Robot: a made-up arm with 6 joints. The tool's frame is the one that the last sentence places. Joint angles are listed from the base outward.
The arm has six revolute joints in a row. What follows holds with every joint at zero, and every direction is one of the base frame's. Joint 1 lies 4.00 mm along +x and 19.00 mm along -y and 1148.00 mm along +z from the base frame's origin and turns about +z. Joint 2 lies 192.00 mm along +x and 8.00 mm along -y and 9.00 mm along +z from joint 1 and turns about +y. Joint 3 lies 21.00 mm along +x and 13.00 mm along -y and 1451.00 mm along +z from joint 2 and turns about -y. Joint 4 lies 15.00 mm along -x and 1.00 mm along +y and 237.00 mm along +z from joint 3 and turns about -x. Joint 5 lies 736.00 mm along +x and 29.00 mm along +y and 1.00 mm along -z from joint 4 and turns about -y. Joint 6 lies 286.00 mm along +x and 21.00 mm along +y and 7.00 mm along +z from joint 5 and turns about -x. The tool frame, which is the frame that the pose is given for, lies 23.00 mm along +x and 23.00 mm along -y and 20.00 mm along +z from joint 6; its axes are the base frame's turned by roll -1.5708, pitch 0.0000 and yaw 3.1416 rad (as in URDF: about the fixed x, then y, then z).
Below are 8 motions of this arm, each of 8 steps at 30 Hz.
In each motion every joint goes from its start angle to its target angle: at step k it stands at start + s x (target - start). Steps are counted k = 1, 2, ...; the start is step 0. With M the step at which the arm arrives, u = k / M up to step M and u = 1 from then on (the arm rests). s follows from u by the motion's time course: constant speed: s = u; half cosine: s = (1 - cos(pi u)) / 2; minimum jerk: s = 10 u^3 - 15 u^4 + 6 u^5.
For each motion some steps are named. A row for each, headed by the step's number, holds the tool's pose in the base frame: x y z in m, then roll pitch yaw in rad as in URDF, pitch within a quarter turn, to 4 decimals.
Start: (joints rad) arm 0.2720 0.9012 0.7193 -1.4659 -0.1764 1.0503
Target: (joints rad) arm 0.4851 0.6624 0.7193 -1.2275 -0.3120 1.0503
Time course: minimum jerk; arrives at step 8
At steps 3, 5, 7, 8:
3: 2.2102 0.7589 2.2803 -1.9491 -0.1496 -2.5980
5: 1.9930 0.9316 2.4943 -1.8258 -0.0829 -2.4503
7: 1.8537 1.0103 2.6085 -1.7515 -0.0509 -2.3679
8: 1.8448 1.0146 2.6154 -1.7468 -0.0490 -2.3629

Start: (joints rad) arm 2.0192 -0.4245 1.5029 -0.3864 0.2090 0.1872
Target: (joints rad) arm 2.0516 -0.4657 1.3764 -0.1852 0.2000 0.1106
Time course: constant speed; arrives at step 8
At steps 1, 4, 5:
1: 0.4859 -0.9557 3.3281 1.5152 1.0256 2.1644
4: 0.4871 -0.9456 3.3405 1.5414 1.0575 2.1522
5: 0.4874 -0.9419 3.3444 1.5496 1.0683 2.1477

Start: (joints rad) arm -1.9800 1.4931 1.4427 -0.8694 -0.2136 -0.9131
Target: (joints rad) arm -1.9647 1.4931 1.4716 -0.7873 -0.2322 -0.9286
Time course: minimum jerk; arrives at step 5
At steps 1, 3, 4, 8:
1: -1.0175 -2.4888 1.4082 2.9142 -0.1867 1.3282
3: -0.9911 -2.4952 1.4211 2.9573 -0.1850 1.3387
4: -0.9802 -2.4977 1.4263 2.9753 -0.1844 1.3426
8: -0.9777 -2.4982 1.4275 2.9793 -0.1843 1.3435

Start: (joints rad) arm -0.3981 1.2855 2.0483 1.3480 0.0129 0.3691
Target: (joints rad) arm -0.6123 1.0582 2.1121 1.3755 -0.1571 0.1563
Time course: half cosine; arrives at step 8
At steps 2, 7, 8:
2: 1.9558 -0.8956 2.4795 0.1070 0.8027 2.6953
7: 1.4812 -1.0762 2.8325 -0.2659 0.9960 2.2633
8: 1.4575 -1.0803 2.8471 -0.2879 1.0040 2.2394

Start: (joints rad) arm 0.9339 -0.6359 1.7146 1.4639 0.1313 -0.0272
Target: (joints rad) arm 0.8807 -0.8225 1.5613 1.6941 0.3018 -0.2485
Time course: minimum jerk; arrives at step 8
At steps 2, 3, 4, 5, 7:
2: -0.9670 -1.2293 2.8921 2.8636 0.7645 0.7220
3: -1.0062 -1.2458 2.8585 2.8378 0.7588 0.6727
4: -1.0566 -1.2648 2.8133 2.8042 0.7536 0.6082
5: -1.1056 -1.2809 2.7667 2.7707 0.7511 0.5438
7: -1.1602 -1.2959 2.7114 2.7319 0.7515 0.4697

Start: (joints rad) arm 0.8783 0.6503 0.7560 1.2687 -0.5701 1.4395
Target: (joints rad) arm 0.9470 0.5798 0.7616 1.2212 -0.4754 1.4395
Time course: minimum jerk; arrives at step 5
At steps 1, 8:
1: 1.4161 1.4886 2.5434 1.1227 -0.0669 -2.7963
8: 1.2413 1.5225 2.6752 1.0472 0.0066 -2.6391

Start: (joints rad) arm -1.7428 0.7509 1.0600 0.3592 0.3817 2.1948
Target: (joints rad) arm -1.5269 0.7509 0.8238 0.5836 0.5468 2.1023
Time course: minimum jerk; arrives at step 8
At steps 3, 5, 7, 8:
3: -0.1209 -2.1017 2.7670 1.1103 0.6272 1.6688
5: 0.1001 -2.1467 2.6731 1.1802 0.5624 1.8424
7: 0.2315 -2.1569 2.6159 1.2143 0.5205 1.9444
8: 0.2397 -2.1571 2.6123 1.2162 0.5178 1.9507

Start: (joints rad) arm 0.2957 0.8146 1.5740 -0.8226 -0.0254 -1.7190
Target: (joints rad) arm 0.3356 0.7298 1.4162 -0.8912 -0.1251 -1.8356
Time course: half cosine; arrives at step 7
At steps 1, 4, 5, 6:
1: 1.7567 0.5442 3.0239 2.1820 0.7350 -2.8139
4: 1.7312 0.5947 3.0409 2.1102 0.6570 -2.7386
5: 1.7204 0.6122 3.0460 2.0830 0.6297 -2.7123
6: 1.7124 0.6242 3.0493 2.0637 0.6109 -2.6942

